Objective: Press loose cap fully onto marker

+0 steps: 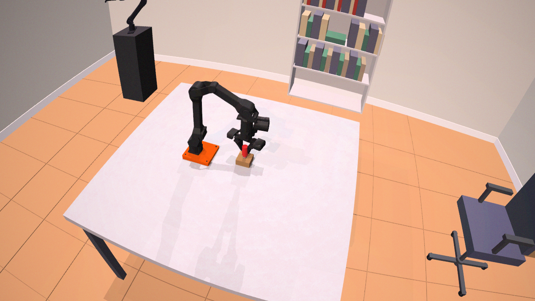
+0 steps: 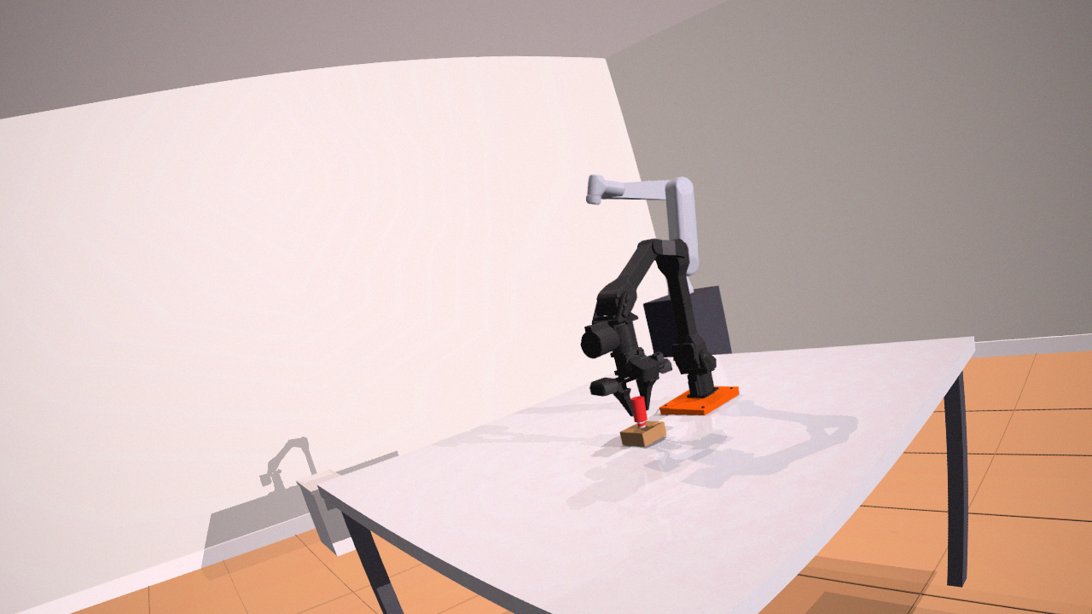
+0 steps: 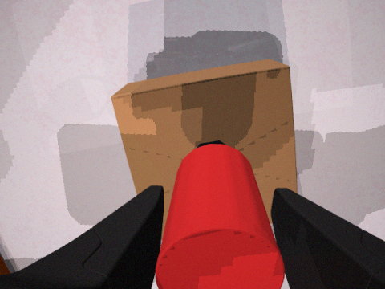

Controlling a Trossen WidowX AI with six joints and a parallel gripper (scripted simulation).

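Now: the red cap 1 cm above my gripper tip. Also, from my gripper tip: tan holder block 5 cm below.
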